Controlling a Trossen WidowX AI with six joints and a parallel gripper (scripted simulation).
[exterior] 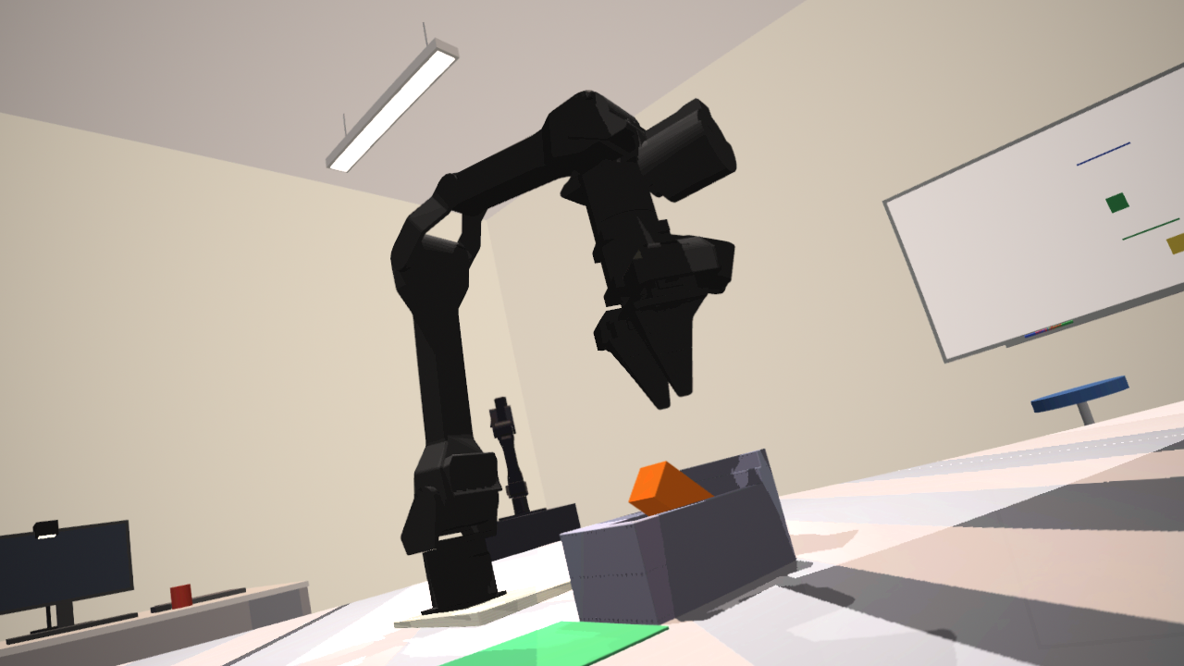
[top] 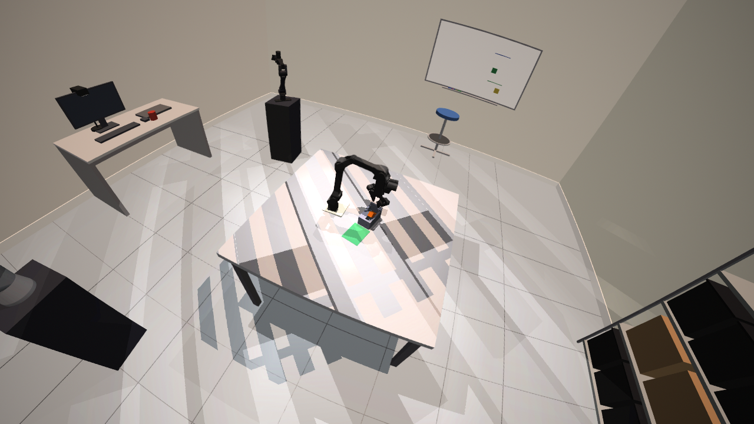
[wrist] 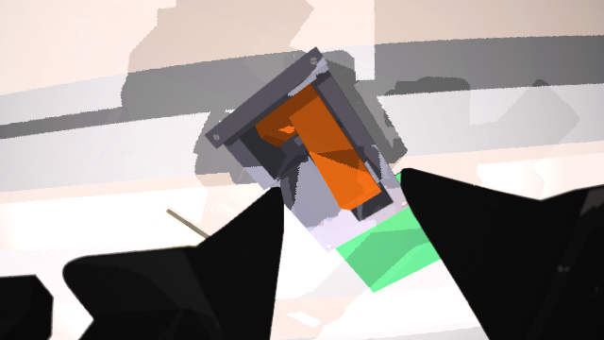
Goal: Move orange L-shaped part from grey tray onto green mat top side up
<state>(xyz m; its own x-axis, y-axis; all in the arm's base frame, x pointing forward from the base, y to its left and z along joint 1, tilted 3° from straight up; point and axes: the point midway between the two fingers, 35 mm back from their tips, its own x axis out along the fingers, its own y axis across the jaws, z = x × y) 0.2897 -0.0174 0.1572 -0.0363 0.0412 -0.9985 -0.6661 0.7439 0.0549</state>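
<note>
My gripper tip is now 10 cm above the orange L-shaped part, 1 cm to the right of it and 1 cm past it. Round my gripper tip: green mat: 16 cm to the right, 16 cm below, 8 cm behind.
</note>
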